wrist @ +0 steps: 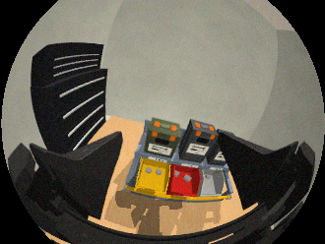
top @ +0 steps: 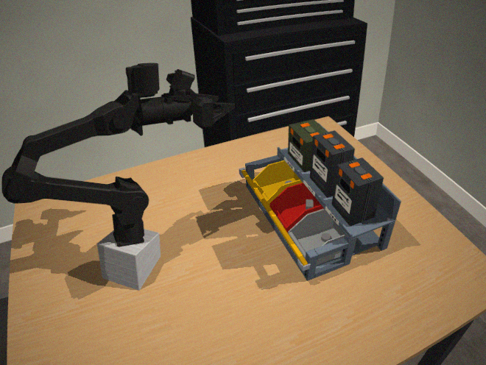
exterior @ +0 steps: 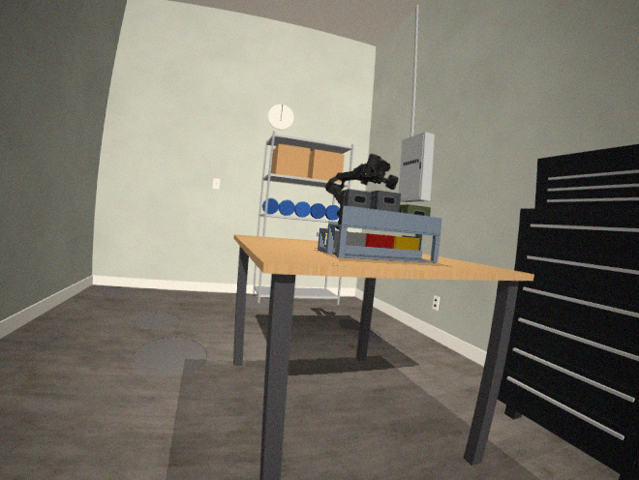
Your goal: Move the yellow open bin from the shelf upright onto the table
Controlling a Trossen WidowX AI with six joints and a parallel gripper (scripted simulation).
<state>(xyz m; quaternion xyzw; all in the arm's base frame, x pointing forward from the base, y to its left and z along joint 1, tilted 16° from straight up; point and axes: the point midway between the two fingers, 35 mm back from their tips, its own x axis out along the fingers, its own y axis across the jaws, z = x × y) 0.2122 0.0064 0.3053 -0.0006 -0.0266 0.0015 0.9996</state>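
My hand is 270 mm above the long yellow strip, 120 mm to the left of it and 80 mm short of it. Round my hand: red bin: 290 mm below, 170 mm ahead, 130 mm to the right; grey bin: 290 mm below, 240 mm to the right, 160 mm ahead; yellow open bin: 290 mm below, 180 mm ahead, 20 mm to the right.
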